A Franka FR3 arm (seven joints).
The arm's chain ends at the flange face. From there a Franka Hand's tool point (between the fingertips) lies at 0.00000 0.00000 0.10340 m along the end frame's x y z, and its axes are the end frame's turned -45 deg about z.
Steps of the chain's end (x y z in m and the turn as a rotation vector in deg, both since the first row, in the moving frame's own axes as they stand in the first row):
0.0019 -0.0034 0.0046 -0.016 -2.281 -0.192
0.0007 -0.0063 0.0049 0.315 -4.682 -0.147
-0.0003 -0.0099 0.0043 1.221 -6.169 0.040
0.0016 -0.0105 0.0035 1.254 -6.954 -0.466
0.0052 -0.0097 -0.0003 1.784 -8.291 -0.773
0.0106 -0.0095 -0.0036 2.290 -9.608 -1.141
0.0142 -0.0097 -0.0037 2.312 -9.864 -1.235
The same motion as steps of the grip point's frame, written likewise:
0.0008 -0.0039 0.0045 1.602 -1.624 -0.192
-0.0006 -0.0103 0.0046 3.533 -3.088 -0.147
0.0005 -0.0166 0.0037 5.226 -3.499 0.040
0.0013 -0.0167 0.0027 5.804 -4.031 -0.466
0.0022 -0.0159 -0.0014 7.124 -4.601 -0.773
0.0048 -0.0142 -0.0051 8.413 -5.175 -1.141
0.0071 -0.0122 -0.0053 8.610 -5.340 -1.235

